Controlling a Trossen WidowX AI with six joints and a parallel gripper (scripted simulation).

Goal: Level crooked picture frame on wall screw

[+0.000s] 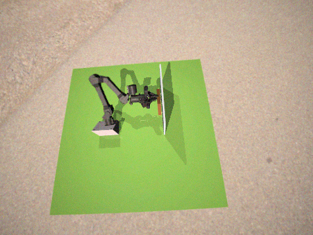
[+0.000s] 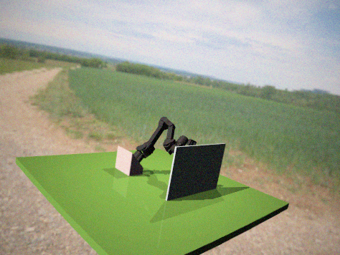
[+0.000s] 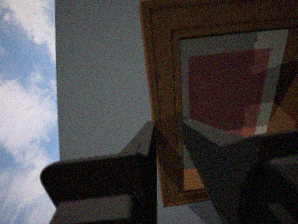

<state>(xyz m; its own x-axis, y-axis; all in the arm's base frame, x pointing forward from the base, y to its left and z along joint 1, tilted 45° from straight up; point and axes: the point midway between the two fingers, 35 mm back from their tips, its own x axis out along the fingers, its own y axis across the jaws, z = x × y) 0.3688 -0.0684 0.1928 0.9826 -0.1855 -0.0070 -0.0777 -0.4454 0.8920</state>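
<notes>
My gripper tip is now 10 mm short of the picture frame, 20 mm to the left of it and 50 mm above it. Round my gripper tip: wall panel: 20 mm ahead, 10 mm to the right, 60 mm below.
</notes>
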